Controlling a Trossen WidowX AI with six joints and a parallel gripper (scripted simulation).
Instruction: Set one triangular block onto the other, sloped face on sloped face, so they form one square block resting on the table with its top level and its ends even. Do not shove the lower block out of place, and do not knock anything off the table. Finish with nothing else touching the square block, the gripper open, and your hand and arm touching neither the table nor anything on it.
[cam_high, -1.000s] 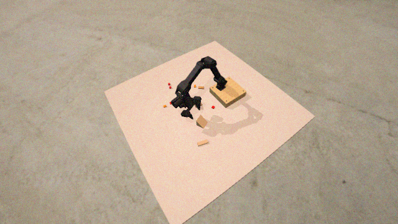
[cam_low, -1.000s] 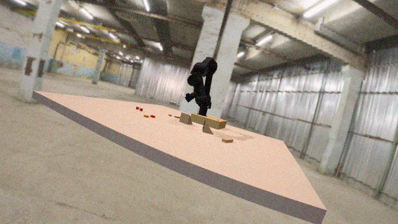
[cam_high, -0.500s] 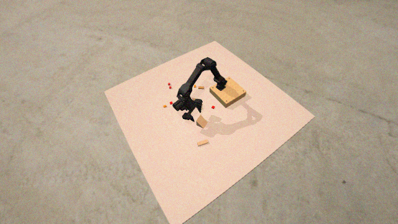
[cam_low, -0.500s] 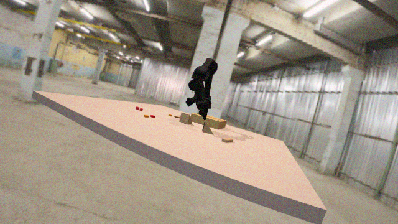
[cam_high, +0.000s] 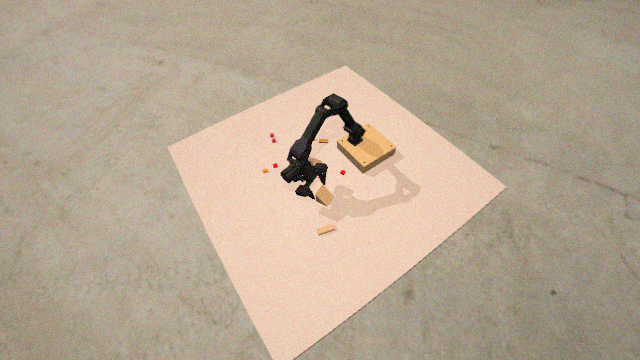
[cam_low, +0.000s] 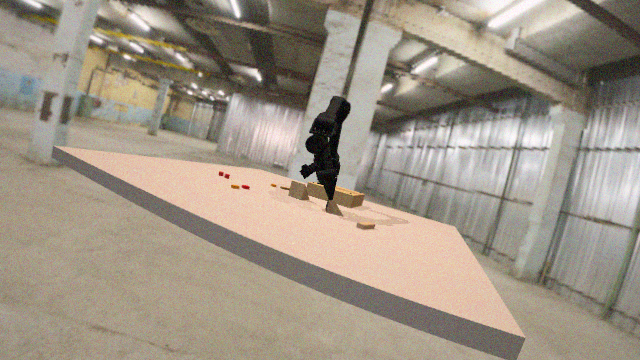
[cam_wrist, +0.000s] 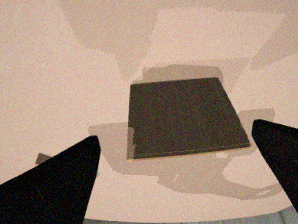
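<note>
The flat wooden piece is 15 cm to the left of my gripper tip, 9 cm ahead of it and 4 cm below it.
</note>
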